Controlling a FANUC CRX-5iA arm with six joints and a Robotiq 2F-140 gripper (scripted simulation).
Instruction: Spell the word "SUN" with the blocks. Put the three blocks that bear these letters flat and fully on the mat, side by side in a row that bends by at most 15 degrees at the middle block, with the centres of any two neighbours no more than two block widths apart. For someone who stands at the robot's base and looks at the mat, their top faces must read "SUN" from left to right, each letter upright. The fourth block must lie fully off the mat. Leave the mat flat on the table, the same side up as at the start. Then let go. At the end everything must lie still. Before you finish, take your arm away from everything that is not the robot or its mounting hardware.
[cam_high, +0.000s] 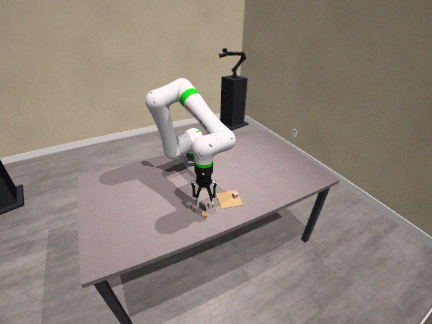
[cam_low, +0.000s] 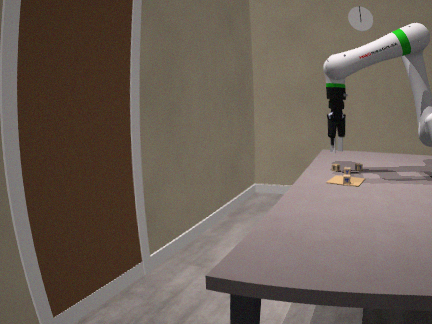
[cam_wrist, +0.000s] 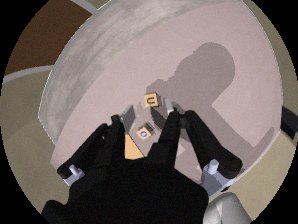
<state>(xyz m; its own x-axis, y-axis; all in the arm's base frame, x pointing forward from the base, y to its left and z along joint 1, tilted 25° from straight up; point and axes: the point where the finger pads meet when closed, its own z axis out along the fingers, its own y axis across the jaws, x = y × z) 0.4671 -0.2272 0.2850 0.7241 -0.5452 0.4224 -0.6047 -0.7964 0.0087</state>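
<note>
The tan letter block is 10 cm below my hand. From my hand the other things lie so: tan mat: 2 cm behind, 21 cm to the left, 11 cm below.
</note>
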